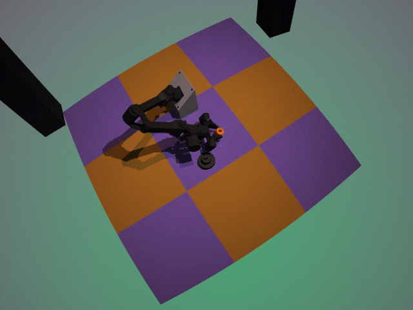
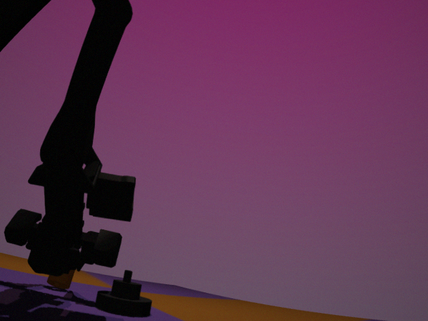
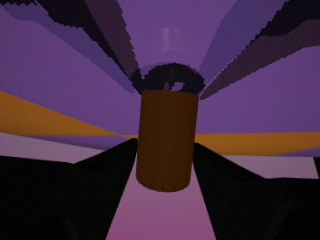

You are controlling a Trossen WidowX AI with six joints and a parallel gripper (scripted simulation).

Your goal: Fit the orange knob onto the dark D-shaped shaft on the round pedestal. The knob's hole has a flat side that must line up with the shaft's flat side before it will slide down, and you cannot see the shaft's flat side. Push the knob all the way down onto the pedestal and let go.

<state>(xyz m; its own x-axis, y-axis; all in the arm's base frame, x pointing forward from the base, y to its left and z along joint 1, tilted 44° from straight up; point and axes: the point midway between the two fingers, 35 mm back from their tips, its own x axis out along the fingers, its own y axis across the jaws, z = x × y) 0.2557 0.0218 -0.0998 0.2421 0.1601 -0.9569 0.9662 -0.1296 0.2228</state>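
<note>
Now: gripper tip 2 cm to the left of the orange knob. Also, from my gripper tip: round black pedestal 9 cm ahead, 13 cm to the right, 1 cm below.
</note>
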